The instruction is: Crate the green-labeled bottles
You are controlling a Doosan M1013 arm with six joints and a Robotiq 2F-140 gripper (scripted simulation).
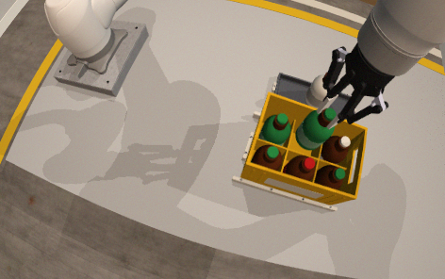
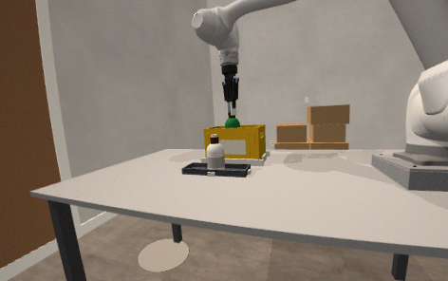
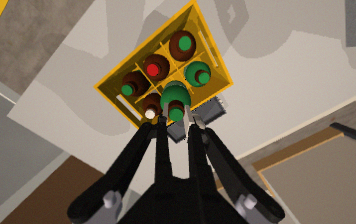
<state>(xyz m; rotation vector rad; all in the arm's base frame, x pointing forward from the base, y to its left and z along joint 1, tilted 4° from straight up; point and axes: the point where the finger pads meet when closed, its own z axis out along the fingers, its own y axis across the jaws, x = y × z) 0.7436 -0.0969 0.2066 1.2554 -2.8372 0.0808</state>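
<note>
Now: hand 40 mm to the left of the yellow crate and 180 mm above it. Also, from my hand: red-capped bottle (90 mm to the right, 180 mm below); then brown bottle (80 mm ahead, 180 mm below); then white-labeled bottle (20 mm ahead, 180 mm to the left, 180 mm below).
</note>
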